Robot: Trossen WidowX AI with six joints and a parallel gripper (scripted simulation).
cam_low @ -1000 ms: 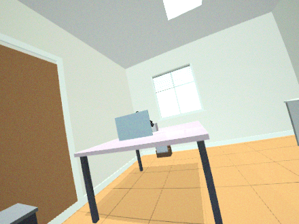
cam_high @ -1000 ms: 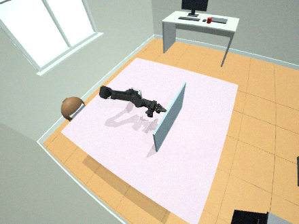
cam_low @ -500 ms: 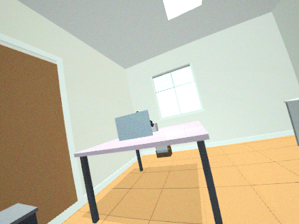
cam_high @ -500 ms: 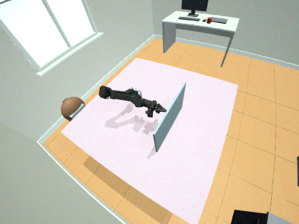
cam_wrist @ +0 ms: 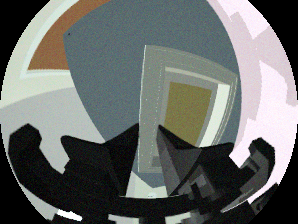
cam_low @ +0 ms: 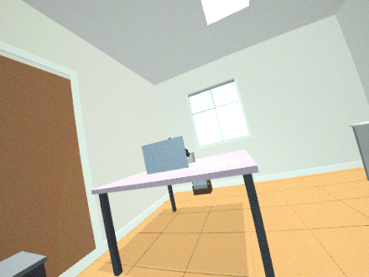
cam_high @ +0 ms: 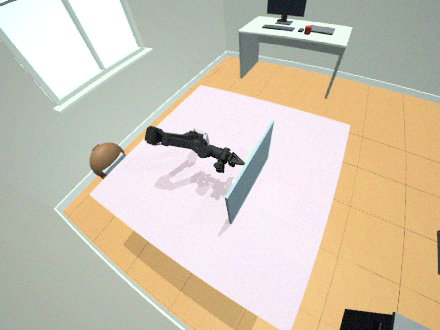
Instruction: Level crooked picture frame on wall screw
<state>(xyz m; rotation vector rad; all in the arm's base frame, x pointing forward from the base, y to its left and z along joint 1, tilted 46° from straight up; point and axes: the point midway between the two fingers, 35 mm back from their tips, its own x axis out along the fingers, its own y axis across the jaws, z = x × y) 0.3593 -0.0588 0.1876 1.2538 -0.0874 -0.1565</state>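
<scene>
The picture frame is 10 mm ahead of my gripper tip, 20 mm to the left of it and 50 mm below it. From my gripper tip the other things lie so: grey-blue wall panel (20 mm ahead, 10 mm to the left, 60 mm below).
</scene>
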